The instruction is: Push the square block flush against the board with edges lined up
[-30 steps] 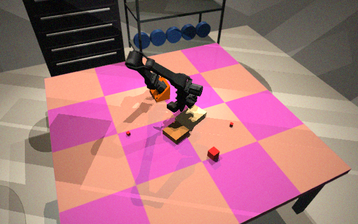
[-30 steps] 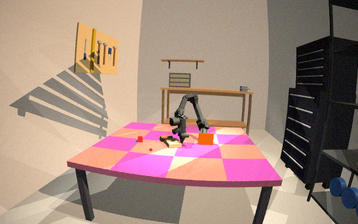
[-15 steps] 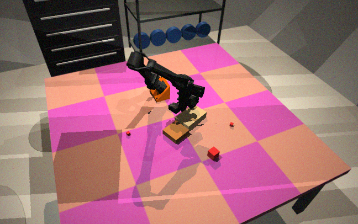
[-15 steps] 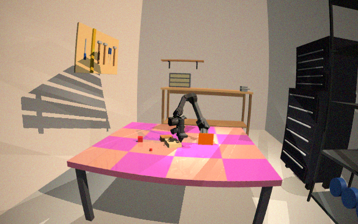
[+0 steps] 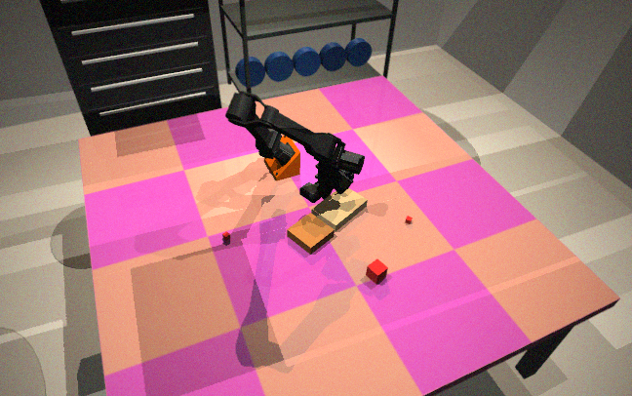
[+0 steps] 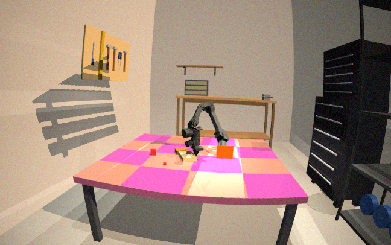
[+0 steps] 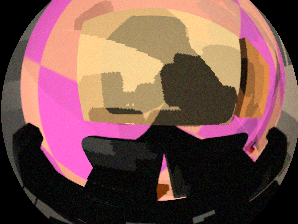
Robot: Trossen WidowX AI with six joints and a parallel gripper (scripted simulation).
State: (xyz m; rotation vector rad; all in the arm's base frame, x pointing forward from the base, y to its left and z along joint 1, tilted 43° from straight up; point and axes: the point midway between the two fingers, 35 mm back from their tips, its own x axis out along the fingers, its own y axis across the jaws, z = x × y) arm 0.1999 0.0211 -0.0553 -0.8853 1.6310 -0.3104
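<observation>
My gripper tip is now 6 cm short of the board, 2 cm to the right of it and 1 cm below it. Also, from my gripper tip: square block: 11 cm ahead, 11 cm to the right, 1 cm above; then red cube: 32 cm ahead, 1 cm above.
</observation>
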